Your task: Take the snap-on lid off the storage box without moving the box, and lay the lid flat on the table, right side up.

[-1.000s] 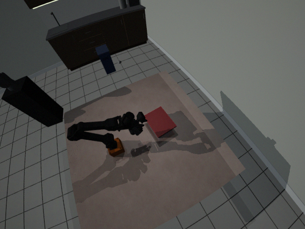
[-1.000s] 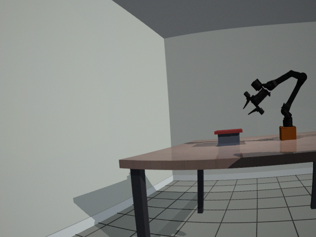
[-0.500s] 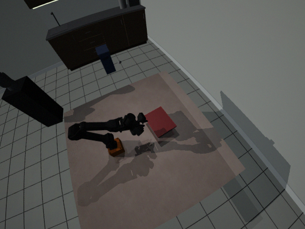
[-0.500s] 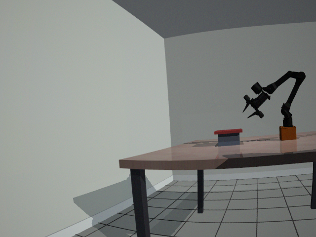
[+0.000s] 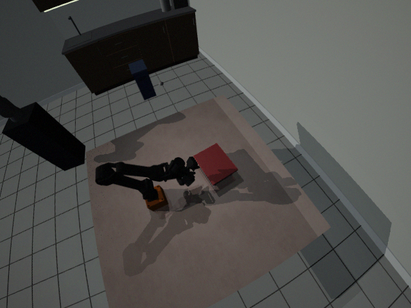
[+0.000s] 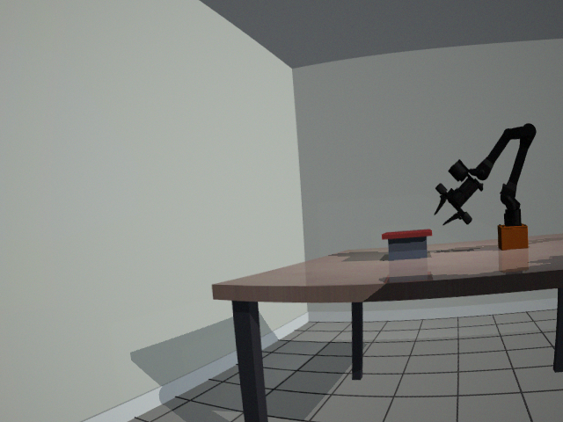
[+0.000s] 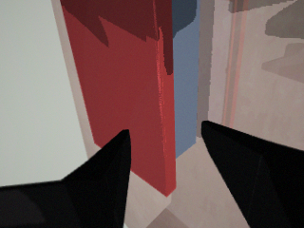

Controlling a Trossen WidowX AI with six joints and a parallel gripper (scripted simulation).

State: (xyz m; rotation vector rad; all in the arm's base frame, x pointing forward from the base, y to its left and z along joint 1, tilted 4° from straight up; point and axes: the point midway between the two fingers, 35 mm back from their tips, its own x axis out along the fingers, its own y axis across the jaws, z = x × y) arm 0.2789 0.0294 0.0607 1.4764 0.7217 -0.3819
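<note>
Now: gripper tip 120 mm short of the red lid, 20 mm to the right of it and 40 mm above it. Round my gripper tip: storage box: 120 mm ahead, 20 mm to the left, 80 mm below.
</note>
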